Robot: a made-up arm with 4 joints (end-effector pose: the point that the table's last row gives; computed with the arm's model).
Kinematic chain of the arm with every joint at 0, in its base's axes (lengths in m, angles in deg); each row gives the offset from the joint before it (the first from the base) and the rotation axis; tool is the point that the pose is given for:
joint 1: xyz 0 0 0.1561 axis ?
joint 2: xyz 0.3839 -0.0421 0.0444 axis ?
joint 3: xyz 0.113 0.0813 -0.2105 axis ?
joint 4: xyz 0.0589 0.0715 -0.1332 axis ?
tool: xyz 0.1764 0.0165 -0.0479
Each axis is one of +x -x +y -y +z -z.
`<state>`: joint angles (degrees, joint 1 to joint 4).
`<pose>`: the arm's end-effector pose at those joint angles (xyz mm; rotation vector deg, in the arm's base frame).
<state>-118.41 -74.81 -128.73 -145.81</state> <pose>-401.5 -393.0 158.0 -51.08 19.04 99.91</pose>
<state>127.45 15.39 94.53 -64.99</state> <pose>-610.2 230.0 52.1 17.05 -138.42 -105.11</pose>
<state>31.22 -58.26 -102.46 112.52</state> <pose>583.5 432.2 165.5 87.45 137.71 -62.22</pose>
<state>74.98 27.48 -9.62 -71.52</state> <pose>6.6 307.0 -359.6 -71.44 75.68 50.41</pose>
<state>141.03 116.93 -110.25 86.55</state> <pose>-33.7 -32.2 134.1 11.49 -27.85 -105.85</pose>
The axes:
joint 1: +z
joint 2: +y
joint 3: +x
joint 4: -y

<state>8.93 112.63 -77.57 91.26</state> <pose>19.8 105.7 111.6 14.97 19.56 85.06</pose>
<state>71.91 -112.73 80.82 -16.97</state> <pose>-141.0 472.8 563.7 95.68 -50.96 133.67</pose>
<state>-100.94 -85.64 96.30 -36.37</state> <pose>204.2 -546.7 478.2 1.82 -54.23 -6.32</pose>
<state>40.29 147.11 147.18 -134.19</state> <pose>238.0 317.0 169.6 -135.79 -80.91 28.78</pose>
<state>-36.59 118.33 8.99 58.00</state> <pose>122.3 68.0 28.7 19.66 58.49 -42.49</pose>
